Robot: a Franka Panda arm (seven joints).
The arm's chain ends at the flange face. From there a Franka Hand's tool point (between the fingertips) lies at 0.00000 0.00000 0.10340 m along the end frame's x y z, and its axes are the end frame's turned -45 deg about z.
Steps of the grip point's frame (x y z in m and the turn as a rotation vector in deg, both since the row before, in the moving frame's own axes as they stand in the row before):
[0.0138 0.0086 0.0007 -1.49 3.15 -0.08]
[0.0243 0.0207 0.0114 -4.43 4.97 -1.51]
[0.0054 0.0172 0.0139 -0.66 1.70 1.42]
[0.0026 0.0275 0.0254 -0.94 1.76 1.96]
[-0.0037 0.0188 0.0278 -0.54 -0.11 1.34]
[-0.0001 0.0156 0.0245 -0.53 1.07 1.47]
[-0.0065 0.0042 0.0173 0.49 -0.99 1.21]
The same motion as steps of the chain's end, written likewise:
[0.0099 -0.0016 0.0009 1.17 3.28 -0.08]
[0.0199 -0.0017 0.0121 0.38 6.65 -1.51]
[0.0130 0.0096 0.0140 0.74 1.67 1.42]
[0.0178 0.0186 0.0255 0.58 1.91 1.96]
[0.0101 0.0151 0.0278 -0.46 0.30 1.34]
[0.0089 0.0118 0.0245 0.38 1.13 1.47]
[0.0003 0.0069 0.0173 -0.35 -1.05 1.21]

